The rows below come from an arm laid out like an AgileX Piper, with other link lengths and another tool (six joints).
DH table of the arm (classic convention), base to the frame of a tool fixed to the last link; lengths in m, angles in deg. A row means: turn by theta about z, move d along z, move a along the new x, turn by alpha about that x. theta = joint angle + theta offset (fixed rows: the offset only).
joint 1: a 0  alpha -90  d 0.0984  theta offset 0
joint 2: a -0.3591  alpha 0  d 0  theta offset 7.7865
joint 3: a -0.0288  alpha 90  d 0  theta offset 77.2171
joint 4: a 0  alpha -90  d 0.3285  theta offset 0
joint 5: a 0  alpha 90  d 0  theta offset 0
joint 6: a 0.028  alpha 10.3  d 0.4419  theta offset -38
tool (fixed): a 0  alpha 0  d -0.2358  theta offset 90
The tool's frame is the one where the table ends.
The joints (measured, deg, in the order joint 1, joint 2, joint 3, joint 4, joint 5, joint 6), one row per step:
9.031, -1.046, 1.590, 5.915, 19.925, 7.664
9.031, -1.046, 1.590, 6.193, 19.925, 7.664
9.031, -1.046, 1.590, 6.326, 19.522, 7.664
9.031, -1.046, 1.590, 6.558, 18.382, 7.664
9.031, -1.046, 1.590, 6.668, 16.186, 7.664
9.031, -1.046, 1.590, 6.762, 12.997, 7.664
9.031, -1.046, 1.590, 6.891, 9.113, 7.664
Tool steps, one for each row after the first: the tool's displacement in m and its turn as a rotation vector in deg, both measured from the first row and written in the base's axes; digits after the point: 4 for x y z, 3 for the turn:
-0.0001, 0.0005, 0.0002, 0.274, 0.044, 0.022
0.0006, 0.0008, 0.0016, 0.471, -0.331, -0.011
0.0025, 0.0011, 0.0055, 0.887, -1.412, -0.117
0.0060, 0.0010, 0.0130, 1.356, -3.548, -0.350
0.0107, 0.0006, 0.0240, 1.972, -6.659, -0.697
0.0155, 0.0000, 0.0378, 2.737, -10.445, -1.127

